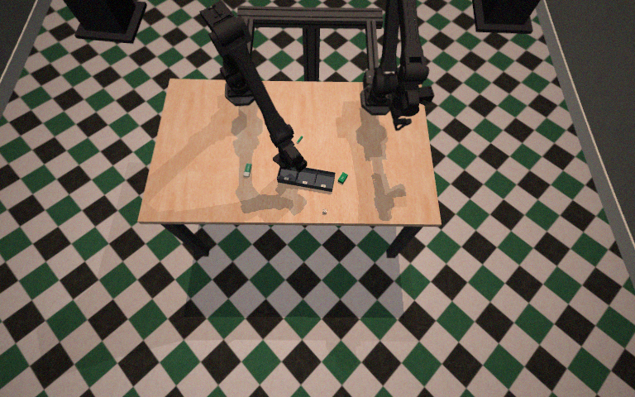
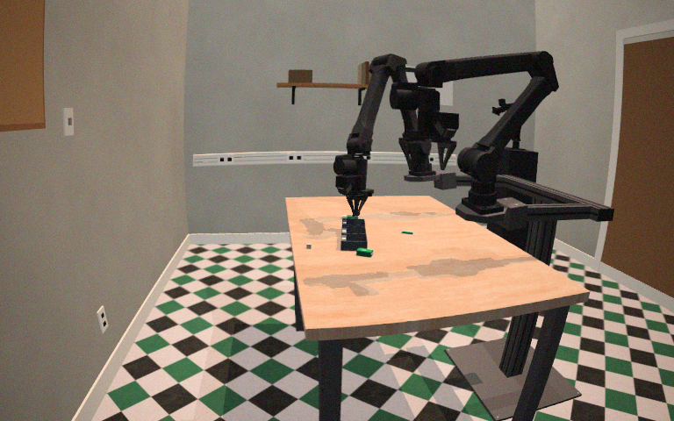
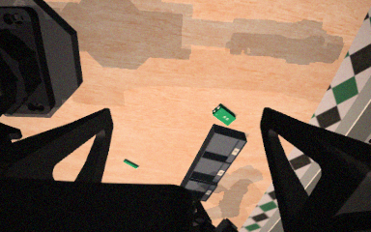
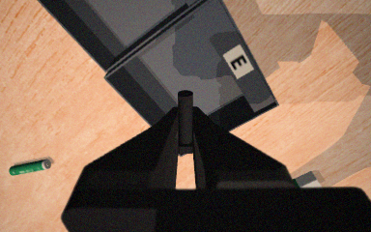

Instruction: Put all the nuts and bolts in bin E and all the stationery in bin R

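Right now my right hand is right at the bolt. Round my right hand: green cylinder 19 cm behind, 3 cm to the left, 7 cm below; dark bin tray 2 cm ahead, 8 cm to the left, 5 cm below; eraser 19 cm to the right, 6 cm below.
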